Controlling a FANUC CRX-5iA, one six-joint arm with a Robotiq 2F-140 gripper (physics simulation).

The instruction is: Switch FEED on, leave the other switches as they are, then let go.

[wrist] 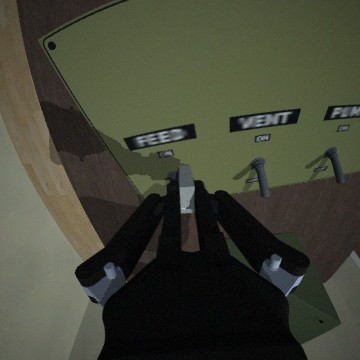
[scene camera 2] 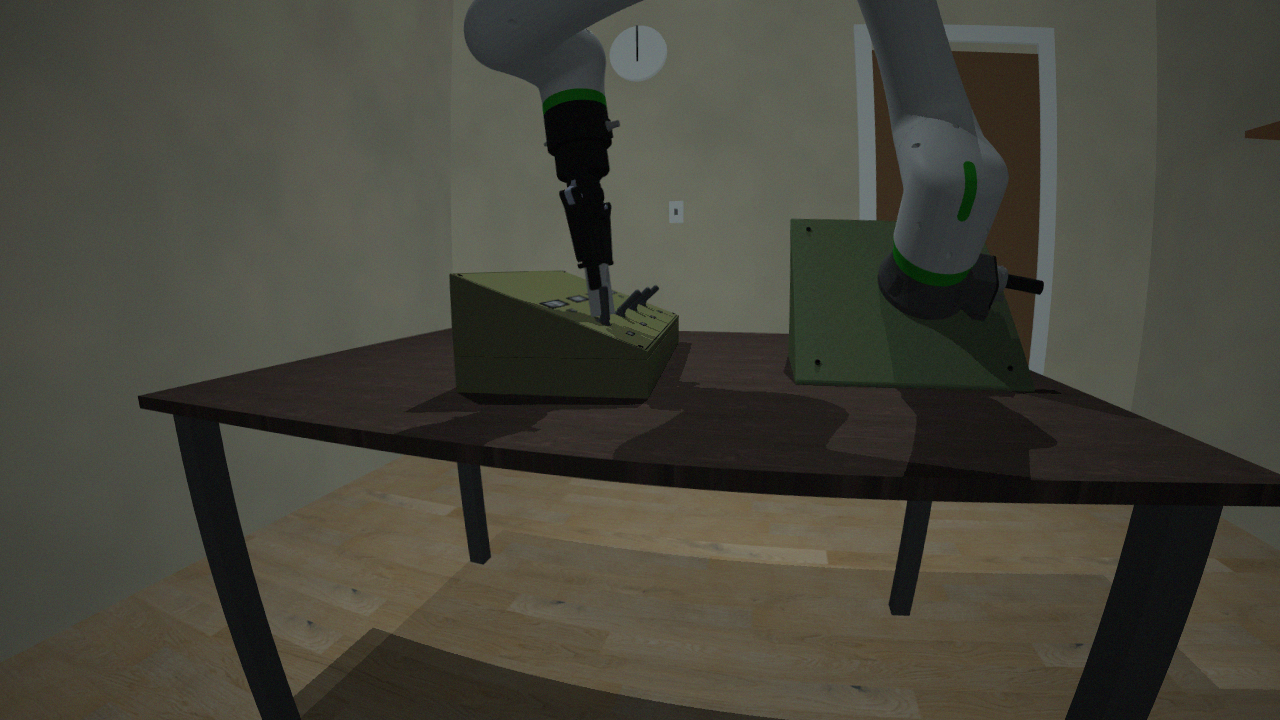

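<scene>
My gripper visible, wrist view included. Green sloped switch box visible.
</scene>
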